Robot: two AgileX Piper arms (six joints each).
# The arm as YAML. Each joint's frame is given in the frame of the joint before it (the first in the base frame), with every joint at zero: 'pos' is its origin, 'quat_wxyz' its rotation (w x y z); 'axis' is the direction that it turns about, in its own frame. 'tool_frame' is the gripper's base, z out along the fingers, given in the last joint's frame.
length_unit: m
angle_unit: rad
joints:
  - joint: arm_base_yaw
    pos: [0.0, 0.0, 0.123]
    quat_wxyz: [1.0, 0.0, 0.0, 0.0]
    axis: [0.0, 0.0, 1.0]
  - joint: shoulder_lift
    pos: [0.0, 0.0, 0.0]
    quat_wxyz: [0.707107, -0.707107, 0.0, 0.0]
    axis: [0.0, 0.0, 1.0]
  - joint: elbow
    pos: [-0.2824, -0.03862, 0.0]
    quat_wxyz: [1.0, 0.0, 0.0, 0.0]
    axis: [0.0, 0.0, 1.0]
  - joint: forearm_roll
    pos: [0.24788, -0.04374, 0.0]
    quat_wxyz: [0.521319, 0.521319, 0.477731, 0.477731]
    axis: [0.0, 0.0, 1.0]
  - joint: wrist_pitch
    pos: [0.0, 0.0, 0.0]
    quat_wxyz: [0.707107, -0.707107, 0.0, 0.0]
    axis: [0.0, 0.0, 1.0]
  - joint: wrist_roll
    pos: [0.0, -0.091, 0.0]
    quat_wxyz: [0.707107, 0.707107, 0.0, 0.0]
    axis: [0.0, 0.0, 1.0]
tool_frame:
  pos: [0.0, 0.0, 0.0]
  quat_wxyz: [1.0, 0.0, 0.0, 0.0]
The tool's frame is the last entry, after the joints.
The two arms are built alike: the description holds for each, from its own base.
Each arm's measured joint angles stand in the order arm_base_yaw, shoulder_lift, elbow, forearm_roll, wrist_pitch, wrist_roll.
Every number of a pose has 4 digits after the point. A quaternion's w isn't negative.
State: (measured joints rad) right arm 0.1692 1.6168 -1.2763 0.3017 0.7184 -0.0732; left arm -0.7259 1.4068 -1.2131 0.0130 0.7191 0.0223
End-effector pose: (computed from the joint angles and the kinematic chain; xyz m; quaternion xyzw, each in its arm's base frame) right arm 0.3438 0.0768 0.2892 -0.0359 0.9472 0.1417 0.2853; left arm 0.2289 -0.2021 0.3362 0.3431 0.8659 -0.1200 0.3437
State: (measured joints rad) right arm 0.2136 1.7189 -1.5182 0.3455 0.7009 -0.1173; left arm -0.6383 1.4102 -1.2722 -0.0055 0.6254 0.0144
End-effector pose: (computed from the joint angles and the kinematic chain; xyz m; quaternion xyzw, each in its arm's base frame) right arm 0.3812 0.1030 0.3273 -0.0707 0.9164 0.1689 0.3560; left arm 0.2532 -0.1882 0.3602 0.2878 0.8544 -0.1350 0.4109
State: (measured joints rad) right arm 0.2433 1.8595 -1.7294 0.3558 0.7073 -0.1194; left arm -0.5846 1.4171 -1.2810 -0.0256 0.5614 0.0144
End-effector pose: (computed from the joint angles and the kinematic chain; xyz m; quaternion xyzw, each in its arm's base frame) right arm 0.4178 0.1249 0.3356 -0.0866 0.9017 0.1831 0.3820; left arm 0.2670 -0.1782 0.3655 0.2555 0.8492 -0.1405 0.4402
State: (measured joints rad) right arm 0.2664 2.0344 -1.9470 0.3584 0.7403 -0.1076; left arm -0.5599 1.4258 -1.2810 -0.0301 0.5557 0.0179
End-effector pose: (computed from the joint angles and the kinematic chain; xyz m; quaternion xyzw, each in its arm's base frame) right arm 0.4562 0.1468 0.3228 -0.0967 0.8981 0.1941 0.3827; left arm 0.2733 -0.1730 0.3632 0.2455 0.8529 -0.1358 0.4403
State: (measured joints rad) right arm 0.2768 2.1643 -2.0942 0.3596 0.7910 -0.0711; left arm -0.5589 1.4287 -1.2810 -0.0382 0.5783 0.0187
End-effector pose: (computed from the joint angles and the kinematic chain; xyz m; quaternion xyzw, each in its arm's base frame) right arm 0.4798 0.1600 0.3023 -0.0914 0.9046 0.2043 0.3627; left arm 0.2728 -0.1728 0.3606 0.2452 0.8590 -0.1358 0.4285
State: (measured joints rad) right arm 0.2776 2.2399 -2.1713 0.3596 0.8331 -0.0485; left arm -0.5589 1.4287 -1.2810 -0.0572 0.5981 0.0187
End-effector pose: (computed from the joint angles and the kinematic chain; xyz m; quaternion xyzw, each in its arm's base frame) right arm 0.4918 0.1648 0.2853 -0.0863 0.9125 0.2078 0.3417; left arm 0.2713 -0.1731 0.3592 0.2420 0.8643 -0.1414 0.4177
